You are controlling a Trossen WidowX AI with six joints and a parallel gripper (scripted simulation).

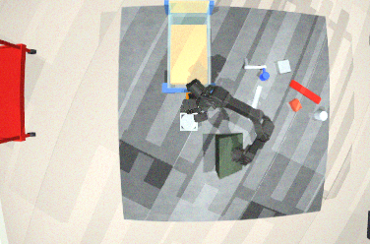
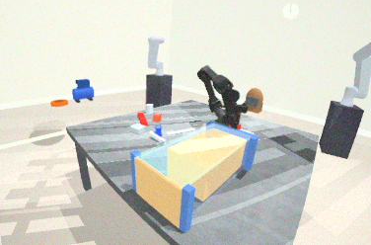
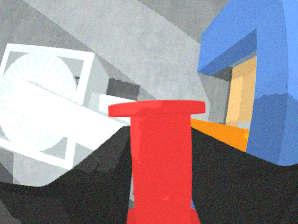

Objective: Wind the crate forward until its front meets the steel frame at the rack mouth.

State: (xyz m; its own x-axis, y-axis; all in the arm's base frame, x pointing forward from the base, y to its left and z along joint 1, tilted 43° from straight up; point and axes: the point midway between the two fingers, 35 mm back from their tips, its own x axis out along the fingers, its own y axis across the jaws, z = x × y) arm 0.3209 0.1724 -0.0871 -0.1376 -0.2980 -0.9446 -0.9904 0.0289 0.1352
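The winch handle with red grip is 3 cm below my gripper tip and 3 cm behind it. The rest, counted from my gripper tip: blue frame (6 cm ahead, 3 cm below, 1 cm to the right); then white winch (11 cm behind, 10 cm below, 1 cm to the left); then clear-panelled cubby (30 cm ahead, 5 cm to the right, 2 cm below).
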